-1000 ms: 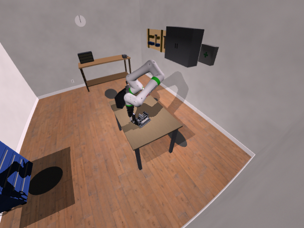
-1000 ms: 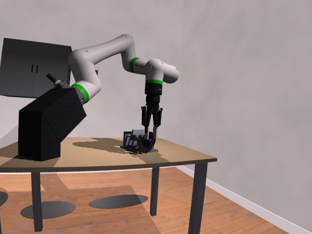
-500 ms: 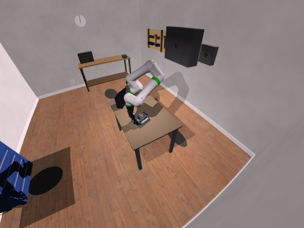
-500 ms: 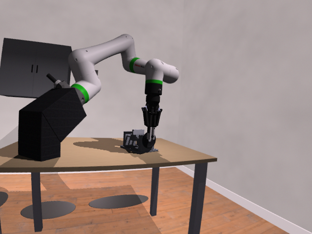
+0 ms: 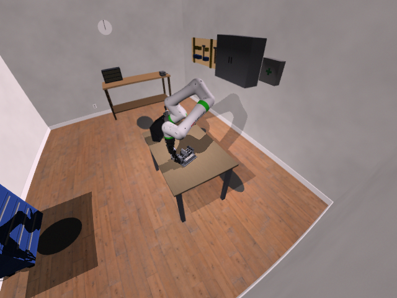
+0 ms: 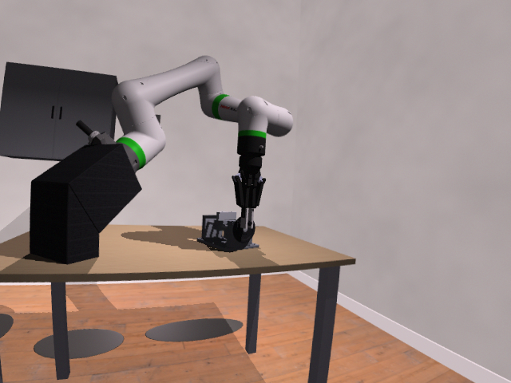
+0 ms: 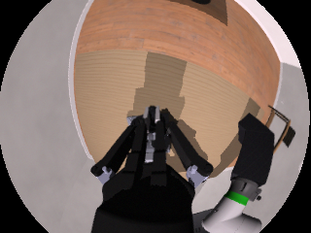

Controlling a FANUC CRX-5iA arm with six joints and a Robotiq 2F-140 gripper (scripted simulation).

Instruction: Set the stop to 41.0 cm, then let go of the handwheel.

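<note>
Now: the black handwheel 20 mm to the left of my hand and 20 mm below it. Also, from my hand: grey stop (140 mm to the left, 30 mm below, 30 mm behind).
</note>
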